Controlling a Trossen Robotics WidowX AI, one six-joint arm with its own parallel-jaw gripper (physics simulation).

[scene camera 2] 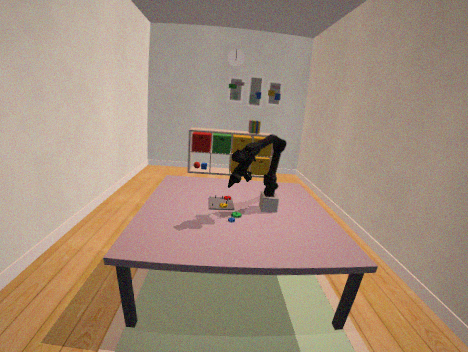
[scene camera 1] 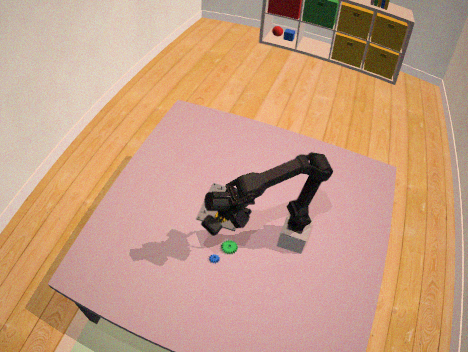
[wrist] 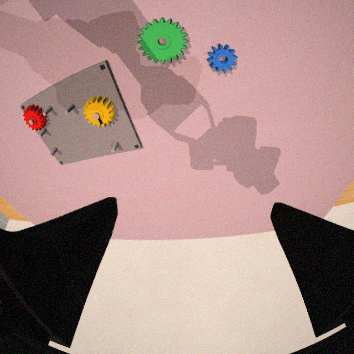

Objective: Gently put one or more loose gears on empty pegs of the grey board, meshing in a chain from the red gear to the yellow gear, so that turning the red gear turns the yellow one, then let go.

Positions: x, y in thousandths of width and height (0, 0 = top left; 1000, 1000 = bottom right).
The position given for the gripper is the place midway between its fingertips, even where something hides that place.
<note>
The gripper (scene camera 1: 456, 618) is open, holding nothing. Also in view: a green gear (wrist: 493, 109). Further things: a grey board (wrist: 213, 391).
The gripper is seen too in the wrist view (wrist: 561, 589).
</note>
